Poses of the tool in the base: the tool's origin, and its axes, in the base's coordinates. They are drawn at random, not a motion.
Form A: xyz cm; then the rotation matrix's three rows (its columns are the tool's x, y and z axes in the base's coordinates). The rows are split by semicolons.
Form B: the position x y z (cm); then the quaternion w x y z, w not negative. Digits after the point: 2 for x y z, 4 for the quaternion. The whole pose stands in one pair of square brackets.
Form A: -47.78 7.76 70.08; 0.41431 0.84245 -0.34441; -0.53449 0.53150 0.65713; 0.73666 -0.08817 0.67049
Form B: [-47.78 7.76 70.08 0.8087 -0.2304 -0.3342 -0.4256]
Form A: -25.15 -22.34 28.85; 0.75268 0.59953 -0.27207; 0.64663 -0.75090 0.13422; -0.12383 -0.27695 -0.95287
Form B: [-25.15 -22.34 28.85 0.1106 -0.9296 -0.3351 0.1065]
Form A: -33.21 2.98 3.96; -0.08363 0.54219 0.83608; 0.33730 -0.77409 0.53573; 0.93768 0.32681 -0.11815
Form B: [-33.21 2.98 3.96 0.0777 -0.6724 -0.3270 -0.6595]
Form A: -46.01 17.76 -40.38; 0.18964 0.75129 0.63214; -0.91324 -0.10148 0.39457; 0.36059 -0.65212 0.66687
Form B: [-46.01 17.76 -40.38 0.6624 -0.3950 0.1025 -0.6282]
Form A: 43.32 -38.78 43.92; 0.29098 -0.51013 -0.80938; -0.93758 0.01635 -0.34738; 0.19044 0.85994 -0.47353
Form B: [43.32 -38.78 43.92 0.4566 0.6611 -0.5475 -0.2341]
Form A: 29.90 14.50 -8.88; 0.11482 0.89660 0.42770; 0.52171 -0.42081 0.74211; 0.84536 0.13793 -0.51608
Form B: [29.90 14.50 -8.88 0.2109 -0.7162 -0.4951 -0.4444]
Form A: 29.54 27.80 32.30; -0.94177 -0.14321 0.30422; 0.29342 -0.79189 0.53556; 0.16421 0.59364 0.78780
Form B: [29.54 27.80 32.30 0.1163 0.1248 0.3009 0.9383]
